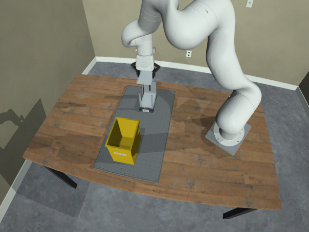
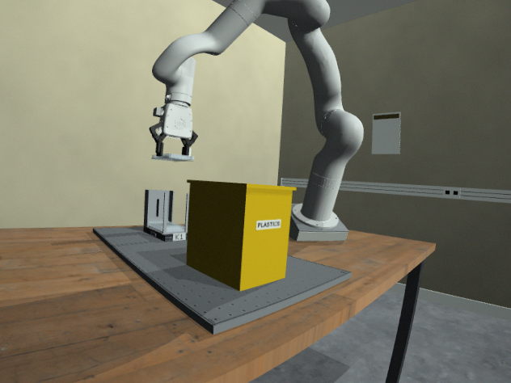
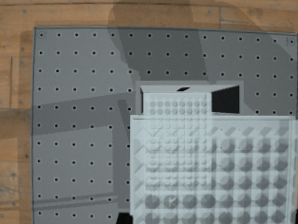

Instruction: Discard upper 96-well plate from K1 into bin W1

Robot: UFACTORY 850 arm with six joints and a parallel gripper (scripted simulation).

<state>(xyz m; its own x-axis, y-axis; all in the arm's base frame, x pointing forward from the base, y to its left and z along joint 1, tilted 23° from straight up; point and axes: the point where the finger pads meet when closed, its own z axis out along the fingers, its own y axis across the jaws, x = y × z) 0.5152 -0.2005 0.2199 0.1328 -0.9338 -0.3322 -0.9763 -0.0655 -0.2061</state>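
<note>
Right now my hand is 370 mm to the right of the plastics bin W1, 170 mm above it and 10 mm past it. From my hand the other things lie so: white 96-well plate (10 mm below); then grey rack post (180 mm below, 80 mm to the right, 40 mm behind).
</note>
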